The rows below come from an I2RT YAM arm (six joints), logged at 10 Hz.
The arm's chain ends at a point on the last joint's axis. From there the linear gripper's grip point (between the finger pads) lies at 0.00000 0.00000 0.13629 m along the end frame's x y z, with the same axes.
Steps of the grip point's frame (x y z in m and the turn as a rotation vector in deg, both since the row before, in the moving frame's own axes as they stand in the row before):
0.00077 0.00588 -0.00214 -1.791 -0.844 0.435
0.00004 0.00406 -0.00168 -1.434 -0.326 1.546
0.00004 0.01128 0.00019 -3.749 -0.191 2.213
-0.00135 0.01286 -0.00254 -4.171 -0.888 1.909
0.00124 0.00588 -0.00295 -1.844 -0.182 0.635
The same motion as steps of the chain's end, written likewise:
0.00279 0.00163 -0.00206 -1.791 -0.844 0.435
0.00086 0.00066 -0.00164 -1.434 -0.326 1.546
0.00067 0.00238 0.00048 -3.749 -0.191 2.213
0.00093 0.00298 -0.00216 -4.171 -0.888 1.909
0.00170 0.00150 -0.00288 -1.844 -0.182 0.635

